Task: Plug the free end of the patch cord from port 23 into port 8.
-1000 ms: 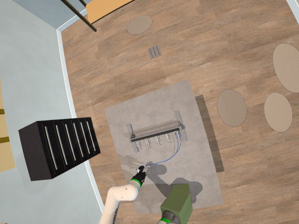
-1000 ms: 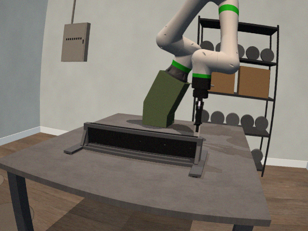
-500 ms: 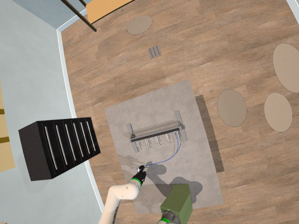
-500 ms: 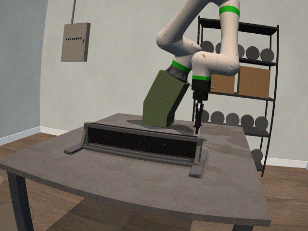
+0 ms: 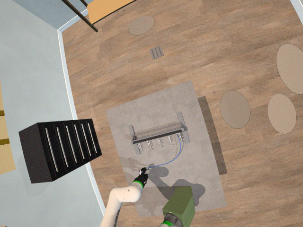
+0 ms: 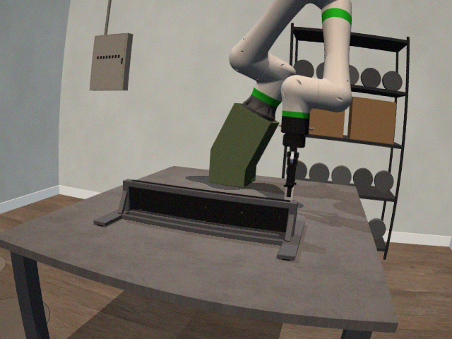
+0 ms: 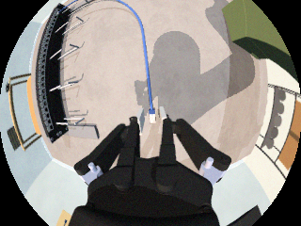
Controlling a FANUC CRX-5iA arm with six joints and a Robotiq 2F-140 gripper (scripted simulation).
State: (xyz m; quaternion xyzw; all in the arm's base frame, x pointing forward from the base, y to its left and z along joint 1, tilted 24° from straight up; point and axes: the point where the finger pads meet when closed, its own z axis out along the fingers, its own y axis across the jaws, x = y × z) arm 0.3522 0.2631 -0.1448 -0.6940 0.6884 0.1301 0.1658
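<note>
The plug lies 4 cm below my hand and 1 cm to the left of it.
</note>
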